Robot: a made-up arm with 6 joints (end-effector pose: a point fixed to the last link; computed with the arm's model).
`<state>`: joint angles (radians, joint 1 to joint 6).
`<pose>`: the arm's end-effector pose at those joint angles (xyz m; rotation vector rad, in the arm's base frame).
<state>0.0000 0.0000 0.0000 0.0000 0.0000 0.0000</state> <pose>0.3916 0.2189 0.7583 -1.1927 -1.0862 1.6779</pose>
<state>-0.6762 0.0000 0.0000 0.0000 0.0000 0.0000</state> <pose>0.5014 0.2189 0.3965 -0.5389 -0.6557 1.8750</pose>
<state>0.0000 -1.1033 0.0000 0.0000 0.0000 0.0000</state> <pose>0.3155 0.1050 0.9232 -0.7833 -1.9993 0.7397</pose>
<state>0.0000 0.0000 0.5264 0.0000 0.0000 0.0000</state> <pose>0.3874 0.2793 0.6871 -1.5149 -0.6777 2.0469</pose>
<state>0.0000 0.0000 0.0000 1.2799 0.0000 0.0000</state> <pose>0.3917 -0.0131 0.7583 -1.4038 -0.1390 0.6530</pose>
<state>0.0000 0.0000 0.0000 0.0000 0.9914 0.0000</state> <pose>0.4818 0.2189 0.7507 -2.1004 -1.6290 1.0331</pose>
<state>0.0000 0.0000 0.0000 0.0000 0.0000 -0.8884</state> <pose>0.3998 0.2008 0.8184 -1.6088 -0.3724 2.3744</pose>
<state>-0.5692 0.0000 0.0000 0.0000 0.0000 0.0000</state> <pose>0.5008 0.2189 0.4575 -0.6426 -0.7258 1.8558</pose>
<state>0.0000 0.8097 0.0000 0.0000 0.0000 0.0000</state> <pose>0.3959 0.1691 0.6052 -1.3235 -0.1812 2.1502</pose>
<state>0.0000 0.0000 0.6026 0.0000 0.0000 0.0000</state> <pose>0.3868 0.2847 0.6745 -1.5588 -0.6094 2.0957</pose>
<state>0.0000 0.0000 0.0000 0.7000 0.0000 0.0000</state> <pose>0.4298 0.0912 0.7583 -1.3660 -0.5594 1.1274</pose>
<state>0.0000 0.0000 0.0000 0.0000 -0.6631 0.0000</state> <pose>0.3537 0.2189 0.8073 -0.5516 -0.6643 1.8729</pose>
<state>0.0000 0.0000 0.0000 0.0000 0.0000 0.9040</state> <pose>0.3909 0.2784 0.7341 -0.6839 -1.5087 0.8720</pose>
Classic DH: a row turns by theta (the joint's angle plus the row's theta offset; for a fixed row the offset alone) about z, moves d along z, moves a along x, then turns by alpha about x. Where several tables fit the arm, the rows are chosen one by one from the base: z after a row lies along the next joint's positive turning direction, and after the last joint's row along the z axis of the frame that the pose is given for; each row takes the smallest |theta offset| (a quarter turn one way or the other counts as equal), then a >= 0, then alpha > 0; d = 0 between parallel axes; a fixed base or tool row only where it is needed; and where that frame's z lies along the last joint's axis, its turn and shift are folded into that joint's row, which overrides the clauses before.
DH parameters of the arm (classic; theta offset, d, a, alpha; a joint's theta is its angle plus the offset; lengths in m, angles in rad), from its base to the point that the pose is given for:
base (fixed): 0 0.4213 -0.068 1.5708
joint 1: -1.4056 -0.2117 -0.244 1.9693
joint 2: 0.4717 -0.1848 0.0728 -0.4659
joint 3: 1.1394 -0.1779 0.0106 1.6112
joint 4: -1.5486 -0.2212 0.2079 -1.5708
joint 5: 1.4218 -0.1688 -0.0371 1.5227
joint 6: -0.1837 0.1389 -0.0585 -2.8932
tool (fixed): 1.7153 0.1816 0 0

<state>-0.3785 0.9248 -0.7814 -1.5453 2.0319 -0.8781</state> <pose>0.3502 0.2849 0.6630 -1.8679 -1.9115 0.5001</pose>
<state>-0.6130 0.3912 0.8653 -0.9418 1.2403 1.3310</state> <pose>0.0993 0.3269 0.2058 0.8066 -1.5371 1.3808</pose>
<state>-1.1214 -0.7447 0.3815 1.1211 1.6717 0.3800</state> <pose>0.5523 -0.0992 0.1249 -2.3627 -0.5495 1.1774</pose>
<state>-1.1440 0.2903 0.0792 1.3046 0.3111 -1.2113</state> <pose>0.5036 0.0106 0.1754 -0.6325 1.9803 2.3440</pose>
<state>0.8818 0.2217 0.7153 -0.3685 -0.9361 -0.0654</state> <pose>0.0062 0.3473 0.8367 -1.4697 0.2040 1.9196</pose>
